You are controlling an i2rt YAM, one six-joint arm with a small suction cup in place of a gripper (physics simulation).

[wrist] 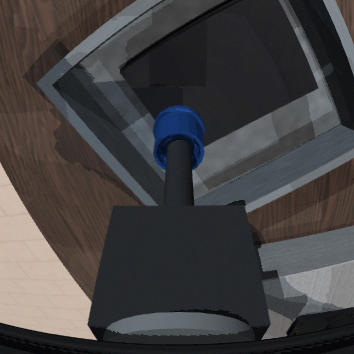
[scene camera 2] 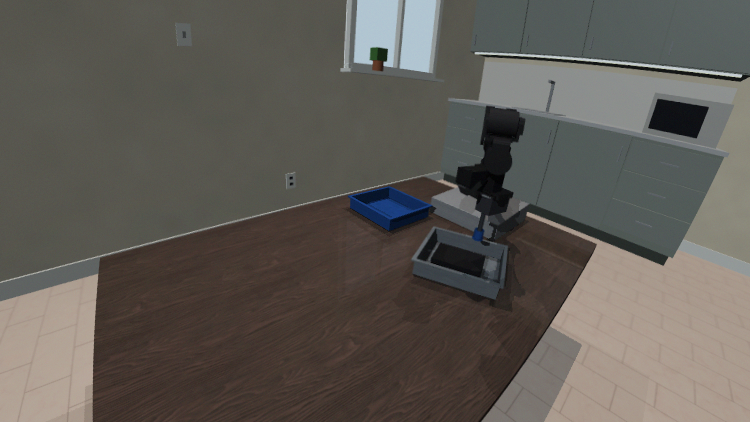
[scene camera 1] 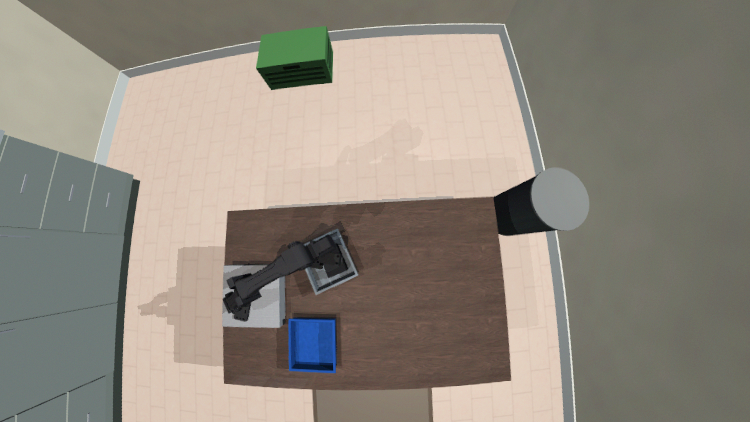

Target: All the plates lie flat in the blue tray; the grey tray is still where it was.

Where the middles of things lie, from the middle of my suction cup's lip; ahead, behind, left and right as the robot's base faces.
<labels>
Right now the grey tray [scene camera 2: 492, 278] is 1 cm behind my suction cup, 4 cm to the right of it and 11 cm below it. Round my suction cup: blue tray [scene camera 1: 312, 341] (2 cm behind, 45 cm to the right, 11 cm below).
</labels>
